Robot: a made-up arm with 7 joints.
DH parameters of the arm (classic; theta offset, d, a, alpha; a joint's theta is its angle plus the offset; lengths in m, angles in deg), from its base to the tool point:
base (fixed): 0 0.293 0.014 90
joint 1: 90 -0.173 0.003 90
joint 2: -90 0.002 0.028 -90
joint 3: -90 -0.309 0.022 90
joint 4: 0 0.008 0.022 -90
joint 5: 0 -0.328 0.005 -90
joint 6: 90 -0.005 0.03 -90
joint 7: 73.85 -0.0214 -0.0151 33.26
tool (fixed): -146.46 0.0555 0 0
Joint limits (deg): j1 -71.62..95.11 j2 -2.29..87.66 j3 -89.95..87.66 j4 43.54..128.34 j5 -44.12..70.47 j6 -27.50..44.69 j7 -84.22..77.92
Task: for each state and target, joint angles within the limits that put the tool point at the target. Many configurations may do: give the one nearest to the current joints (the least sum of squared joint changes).
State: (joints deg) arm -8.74 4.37 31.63 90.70 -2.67 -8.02 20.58
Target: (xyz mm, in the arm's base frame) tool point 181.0 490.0 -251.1
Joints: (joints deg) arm -10.46 9.35 38.01 50.23 -2.26 -7.02 23.33
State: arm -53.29 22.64 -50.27 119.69 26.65 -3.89 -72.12
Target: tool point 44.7 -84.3 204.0
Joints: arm -30.49 -2.29 -80.10 128.34 -8.82 -27.50 -67.16
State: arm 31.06 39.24 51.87 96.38 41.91 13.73 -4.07
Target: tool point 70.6 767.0 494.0
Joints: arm 39.47 67.88 62.78 60.10 40.78 6.51 1.42
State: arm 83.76 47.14 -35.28 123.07 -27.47 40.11 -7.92
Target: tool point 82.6 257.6 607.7
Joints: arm 92.54 56.16 -15.90 124.93 -29.51 44.14 -9.92
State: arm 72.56 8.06 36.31 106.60 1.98 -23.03 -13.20
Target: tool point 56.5 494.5 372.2
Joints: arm 70.64 6.05 70.20 128.34 -6.77 -27.50 -20.00
